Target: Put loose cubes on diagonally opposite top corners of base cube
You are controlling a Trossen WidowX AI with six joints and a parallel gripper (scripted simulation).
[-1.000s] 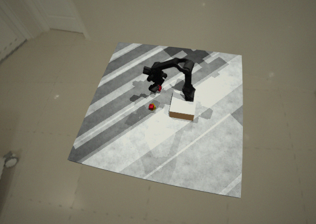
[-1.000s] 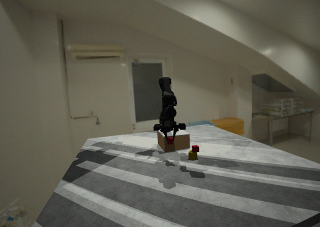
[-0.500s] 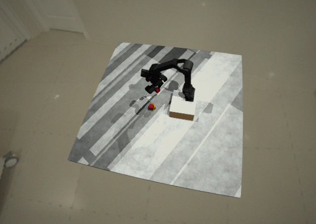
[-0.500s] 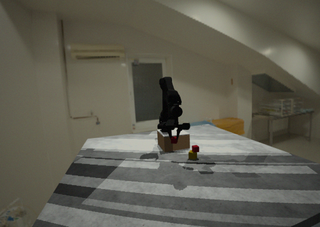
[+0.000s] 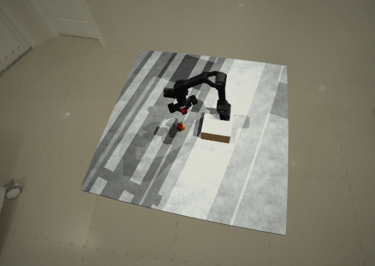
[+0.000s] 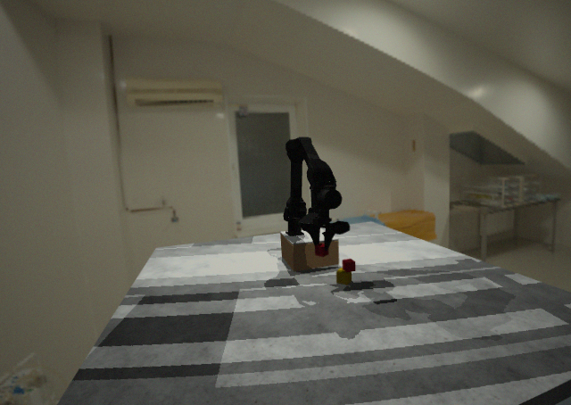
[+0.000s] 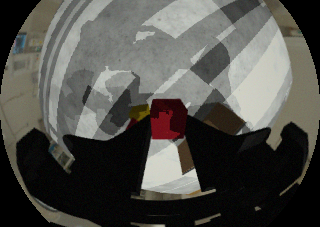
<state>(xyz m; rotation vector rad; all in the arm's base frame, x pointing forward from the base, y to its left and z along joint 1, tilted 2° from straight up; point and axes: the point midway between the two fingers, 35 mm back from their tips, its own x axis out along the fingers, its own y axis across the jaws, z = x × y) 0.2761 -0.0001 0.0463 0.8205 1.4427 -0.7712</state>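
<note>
My gripper tip is now 90 mm to the right of the red cube, 60 mm above it and 20 mm short of it. Round my gripper tip: yellow base cube: 100 mm below, 70 mm to the left, 20 mm ahead.
</note>
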